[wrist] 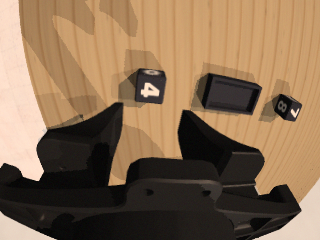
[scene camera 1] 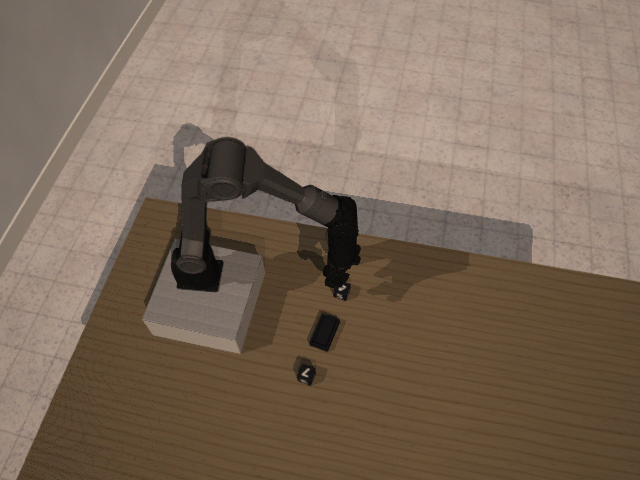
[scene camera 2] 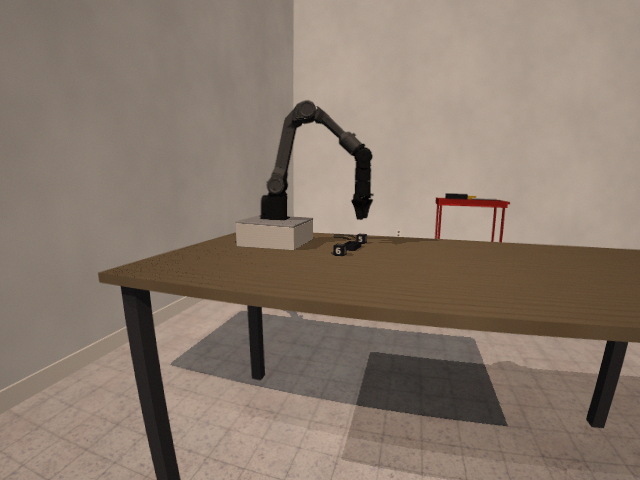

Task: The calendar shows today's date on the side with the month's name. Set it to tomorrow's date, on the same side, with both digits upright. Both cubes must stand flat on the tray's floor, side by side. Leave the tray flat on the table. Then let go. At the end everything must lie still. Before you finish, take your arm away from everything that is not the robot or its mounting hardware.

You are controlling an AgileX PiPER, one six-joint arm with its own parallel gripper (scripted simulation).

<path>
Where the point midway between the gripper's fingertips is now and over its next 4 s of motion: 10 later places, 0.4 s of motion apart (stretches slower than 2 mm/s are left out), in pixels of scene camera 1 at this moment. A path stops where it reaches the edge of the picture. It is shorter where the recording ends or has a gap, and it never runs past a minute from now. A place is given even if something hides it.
The gripper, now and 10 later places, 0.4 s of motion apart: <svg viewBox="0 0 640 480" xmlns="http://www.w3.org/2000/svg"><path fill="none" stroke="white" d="M341 275L341 278L341 281L342 284L342 285L342 287L342 290L341 288L341 277L334 285L326 303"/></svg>
</path>
